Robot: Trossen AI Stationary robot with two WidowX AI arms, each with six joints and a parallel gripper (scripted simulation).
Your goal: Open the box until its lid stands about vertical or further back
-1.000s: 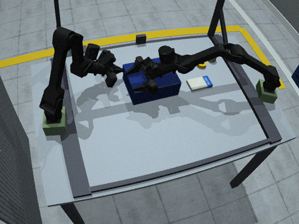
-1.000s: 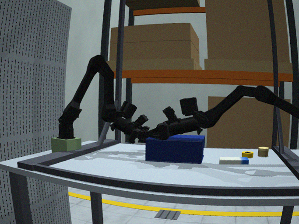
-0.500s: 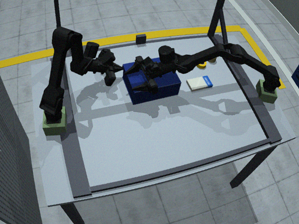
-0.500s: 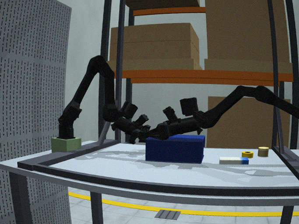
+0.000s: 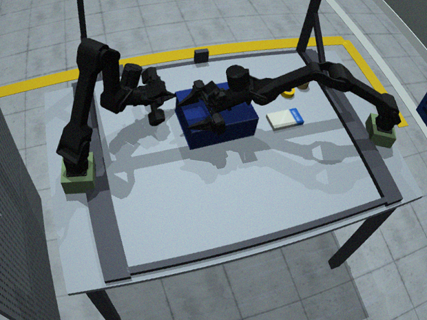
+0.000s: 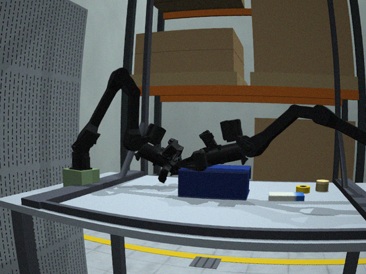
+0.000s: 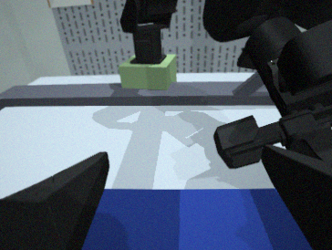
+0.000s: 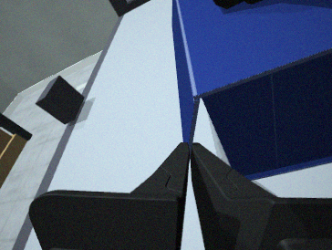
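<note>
My right gripper is now 14 cm to the right of the lid flap and 1 cm past it. Also, from my right hand: yellow ring: 45 cm to the left, 6 cm below, 1 cm behind; tan cylinder: 53 cm to the left, 5 cm behind, 4 cm below.
</note>
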